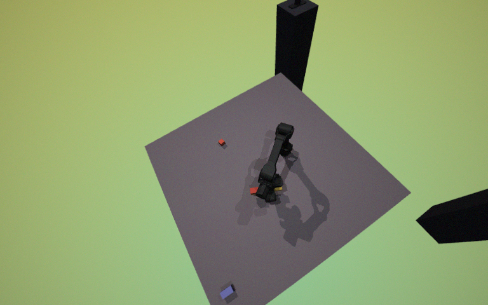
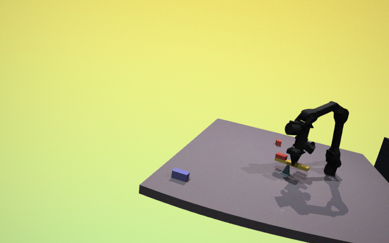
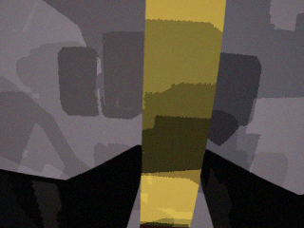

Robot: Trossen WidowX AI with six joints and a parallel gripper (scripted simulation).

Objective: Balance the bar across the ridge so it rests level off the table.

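The teal ridge is 40 mm below my gripper tip, 30 mm ahead of it and 10 mm to the right of it. Round my gripper tip: blue block (480 mm ahead, 330 mm to the left, 50 mm below); small red cube (490 mm to the right, 70 mm ahead, 50 mm below).
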